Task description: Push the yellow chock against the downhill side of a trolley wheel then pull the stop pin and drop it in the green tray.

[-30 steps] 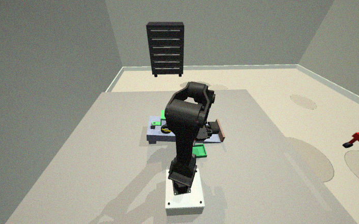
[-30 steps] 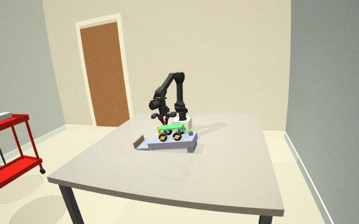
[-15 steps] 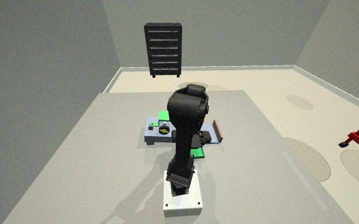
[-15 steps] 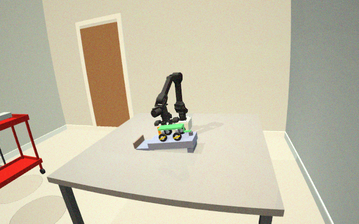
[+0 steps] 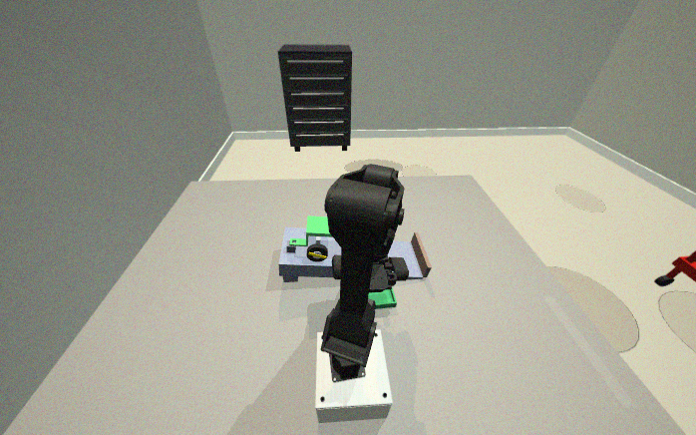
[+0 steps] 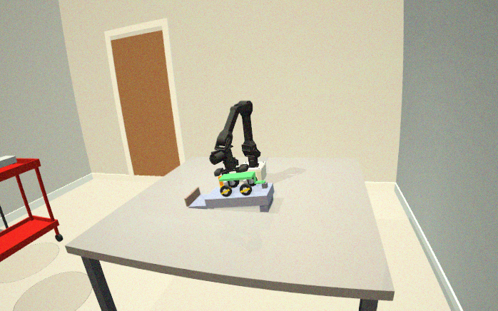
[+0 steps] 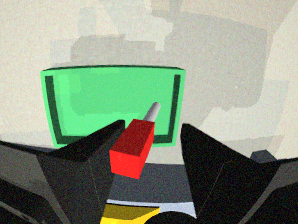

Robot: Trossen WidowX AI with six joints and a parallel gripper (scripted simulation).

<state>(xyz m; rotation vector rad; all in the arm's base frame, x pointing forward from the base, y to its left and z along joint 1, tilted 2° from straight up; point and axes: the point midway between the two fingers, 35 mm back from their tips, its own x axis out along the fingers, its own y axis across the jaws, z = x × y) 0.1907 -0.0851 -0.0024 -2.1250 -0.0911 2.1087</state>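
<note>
Now: gripper tip right at the red-headed stop pin. Round my gripper tip: yellow chock 70 mm ahead, 40 mm to the right, 30 mm above; then grey-blue ramp 140 mm ahead, 50 mm to the left; then green tray 60 mm below, 30 mm to the right.
</note>
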